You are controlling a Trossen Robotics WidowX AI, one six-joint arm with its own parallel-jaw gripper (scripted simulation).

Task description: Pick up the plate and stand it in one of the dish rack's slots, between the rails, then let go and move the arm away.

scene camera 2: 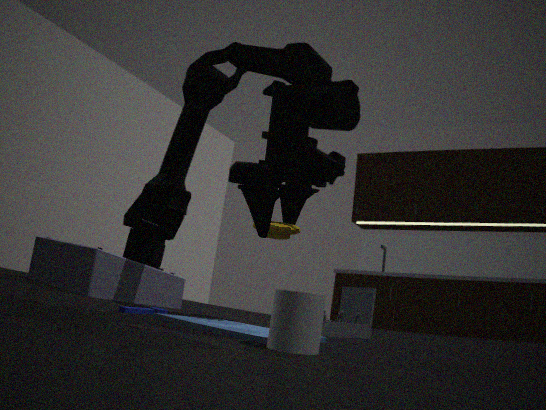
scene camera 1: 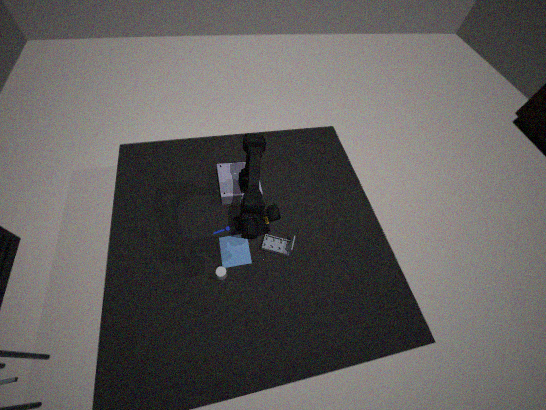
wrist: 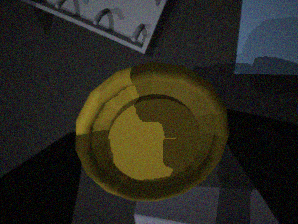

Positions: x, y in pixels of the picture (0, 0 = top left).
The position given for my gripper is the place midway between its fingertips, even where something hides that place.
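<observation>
My gripper [scene camera 2: 275, 234] is carrying a yellow plate [wrist: 150, 132].
</observation>
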